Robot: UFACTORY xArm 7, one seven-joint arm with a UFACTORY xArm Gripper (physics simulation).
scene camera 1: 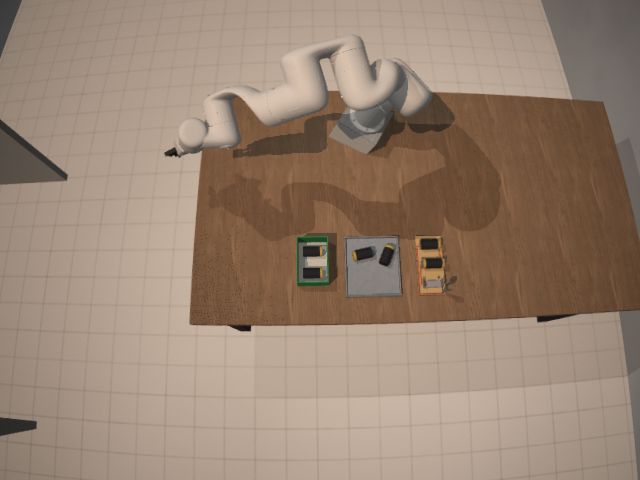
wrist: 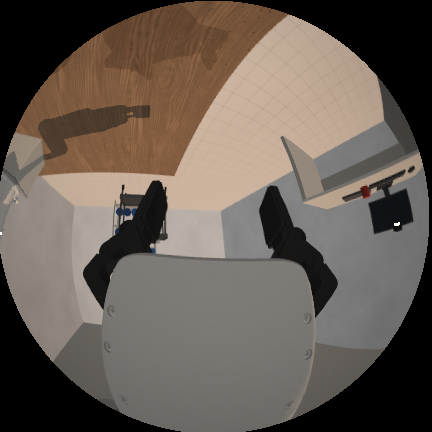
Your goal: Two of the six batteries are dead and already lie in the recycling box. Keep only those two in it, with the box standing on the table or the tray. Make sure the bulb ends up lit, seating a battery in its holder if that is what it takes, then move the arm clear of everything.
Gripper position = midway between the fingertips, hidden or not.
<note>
I see my gripper (wrist: 213, 194), a holder board (scene camera 1: 430, 281) and a grey tray (scene camera 1: 364, 278).
The wrist view does not show the holder board: it is out of frame. The wrist view misses the grey tray: it is out of frame.
</note>
